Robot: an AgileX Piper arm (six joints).
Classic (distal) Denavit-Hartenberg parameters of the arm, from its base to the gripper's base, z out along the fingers. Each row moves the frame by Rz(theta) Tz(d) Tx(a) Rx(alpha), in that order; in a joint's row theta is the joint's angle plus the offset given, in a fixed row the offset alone. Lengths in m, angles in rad.
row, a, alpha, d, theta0
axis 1, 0.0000, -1.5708, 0.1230, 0.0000
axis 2, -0.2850, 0.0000, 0.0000, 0.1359
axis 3, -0.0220, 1.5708, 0.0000, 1.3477
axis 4, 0.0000, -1.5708, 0.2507, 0.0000
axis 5, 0.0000, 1.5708, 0.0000, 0.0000
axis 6, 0.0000, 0.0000, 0.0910, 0.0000
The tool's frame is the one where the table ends.
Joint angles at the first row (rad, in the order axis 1, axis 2, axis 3, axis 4, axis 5, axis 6):
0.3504, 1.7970, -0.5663, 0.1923, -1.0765, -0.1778
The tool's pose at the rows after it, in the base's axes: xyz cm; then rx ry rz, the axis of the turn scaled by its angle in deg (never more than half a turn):
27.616 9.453 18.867 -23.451 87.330 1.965
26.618 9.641 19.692 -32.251 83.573 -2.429
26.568 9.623 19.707 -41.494 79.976 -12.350
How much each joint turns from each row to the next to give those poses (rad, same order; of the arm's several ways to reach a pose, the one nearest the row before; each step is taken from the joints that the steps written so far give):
0.0000, -0.1344, 0.0750, -0.1172, -0.0015, -0.0978
0.0000, -0.0528, 0.0250, -0.0648, 0.0142, -0.1247
0.0000, -0.0041, 0.0011, 0.0000, 0.0081, -0.2206

